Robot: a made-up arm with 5 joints.
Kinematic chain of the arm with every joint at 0, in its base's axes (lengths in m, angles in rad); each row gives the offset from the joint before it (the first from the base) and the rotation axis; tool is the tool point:
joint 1: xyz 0 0 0.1 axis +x
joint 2: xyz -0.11 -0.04 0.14 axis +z
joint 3: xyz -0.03 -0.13 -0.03 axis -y
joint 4: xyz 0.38 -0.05 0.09 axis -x
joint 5: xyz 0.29 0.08 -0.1 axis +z
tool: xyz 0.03 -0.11 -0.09
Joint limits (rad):
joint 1: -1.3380..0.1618
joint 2: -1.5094..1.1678
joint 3: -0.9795..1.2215
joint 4: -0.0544..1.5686
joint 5: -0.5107..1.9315
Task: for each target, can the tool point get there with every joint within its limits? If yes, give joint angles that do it. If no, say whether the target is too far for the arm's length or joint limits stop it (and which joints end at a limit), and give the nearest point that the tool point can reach.
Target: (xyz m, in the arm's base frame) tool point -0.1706 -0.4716 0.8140
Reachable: yes | joints -0.7438 -1.2100 0.1527 0.9767 0.5633
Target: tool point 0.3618 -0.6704 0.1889
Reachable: yes | joints -0.0327 -0.5586 0.0326 0.6731 0.6985
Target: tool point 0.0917 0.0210 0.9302
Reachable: yes | joints -1.1089 -1.0429 0.4970 0.1664 0.9154
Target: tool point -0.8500 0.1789 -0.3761
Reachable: no: joint limits stop it (at a limit: joint 1, joint 2, joint 3, joint 5) | nearest point -0.4068 -0.2709 -0.3997 | short by 0.632 m
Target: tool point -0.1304 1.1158 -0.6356
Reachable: no: too far | nearest point 0.1294 0.6960 -0.2107 | short by 0.651 m
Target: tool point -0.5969 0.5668 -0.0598
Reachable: no: joint limits stop it (at a limit: joint 1, joint 2, joint 3, joint 4, joint 5) | nearest point -0.4747 0.7022 0.4098 | short by 0.504 m
